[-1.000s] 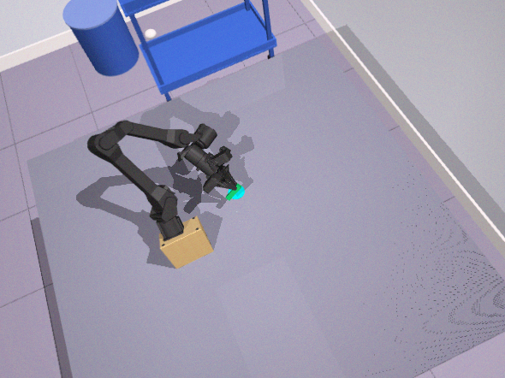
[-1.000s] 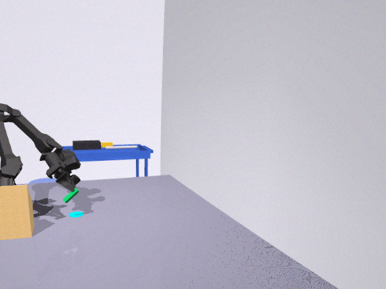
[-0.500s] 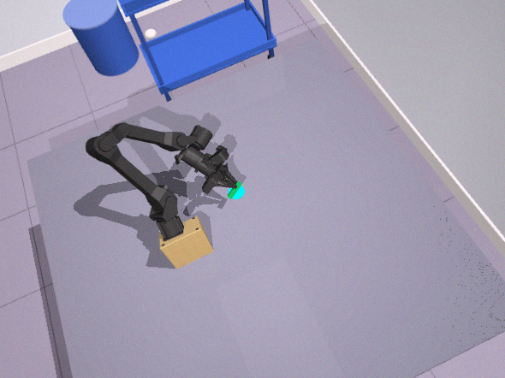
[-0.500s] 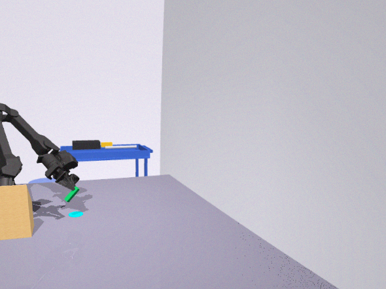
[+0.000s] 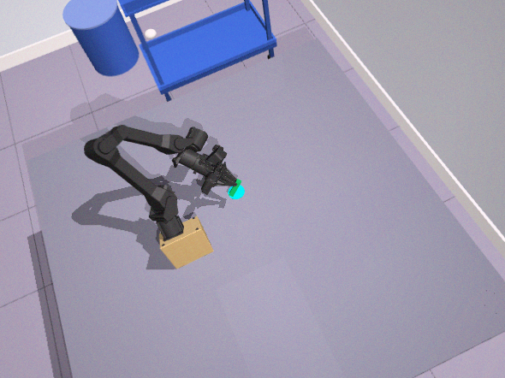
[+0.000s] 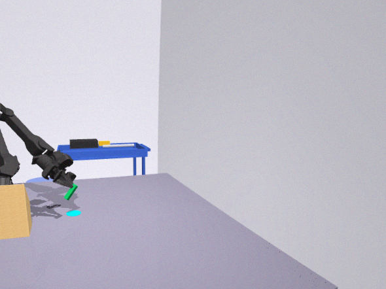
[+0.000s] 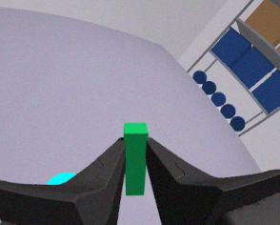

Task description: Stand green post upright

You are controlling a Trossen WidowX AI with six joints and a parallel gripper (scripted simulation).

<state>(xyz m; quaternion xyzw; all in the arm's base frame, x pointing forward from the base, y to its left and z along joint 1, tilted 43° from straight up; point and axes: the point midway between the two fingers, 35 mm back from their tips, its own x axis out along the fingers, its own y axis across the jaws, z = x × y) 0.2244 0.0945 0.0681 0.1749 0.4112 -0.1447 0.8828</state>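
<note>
Now: the cyan circle 10 mm behind my gripper tip, 40 mm to the left of it and 120 mm below it. Round my gripper tip: green post 10 mm behind, 20 mm below.
</note>
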